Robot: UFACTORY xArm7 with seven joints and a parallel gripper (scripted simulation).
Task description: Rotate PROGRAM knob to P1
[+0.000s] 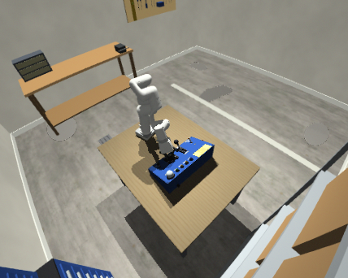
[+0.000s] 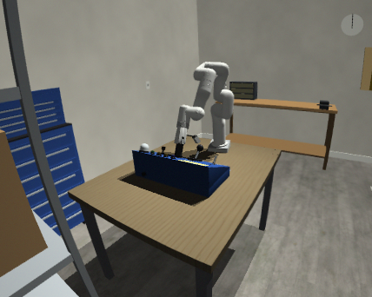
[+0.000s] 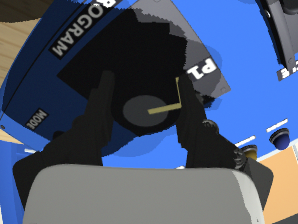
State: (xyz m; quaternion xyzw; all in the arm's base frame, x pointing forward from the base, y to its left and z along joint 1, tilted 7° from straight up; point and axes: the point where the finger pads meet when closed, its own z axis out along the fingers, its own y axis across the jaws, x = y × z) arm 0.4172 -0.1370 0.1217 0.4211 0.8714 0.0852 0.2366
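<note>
Now: hand 40 mm short of the blue console, 50 mm to the right of it and 30 mm above it. Round my hand: black ball-handled lever: 120 mm to the left, 10 mm above; then mode knob: 20 mm behind, 120 mm to the right; then toggle: 40 mm ahead, 240 mm to the left, 10 mm below.
</note>
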